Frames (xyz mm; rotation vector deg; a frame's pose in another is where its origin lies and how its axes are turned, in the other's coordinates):
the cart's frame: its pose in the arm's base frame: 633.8 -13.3 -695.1 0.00 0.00 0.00
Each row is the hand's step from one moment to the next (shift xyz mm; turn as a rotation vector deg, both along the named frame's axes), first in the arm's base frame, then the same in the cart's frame.
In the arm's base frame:
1: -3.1 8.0 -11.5 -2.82 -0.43 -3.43
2: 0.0 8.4 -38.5 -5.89 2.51 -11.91
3: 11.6 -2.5 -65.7 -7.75 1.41 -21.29
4: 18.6 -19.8 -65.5 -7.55 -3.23 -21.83
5: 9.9 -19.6 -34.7 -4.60 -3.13 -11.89
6: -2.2 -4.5 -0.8 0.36 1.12 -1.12
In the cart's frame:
1: -3.1 8.0 -11.5 -2.82 -0.43 -3.43
2: 0.0 8.4 -38.5 -5.89 2.51 -11.91
3: 11.6 -2.5 -65.7 -7.75 1.41 -21.29
4: 18.6 -19.8 -65.5 -7.55 -3.23 -21.83
5: 9.9 -19.6 -34.7 -4.60 -3.13 -11.89
6: -2.2 -4.5 -0.8 0.36 1.12 -1.12

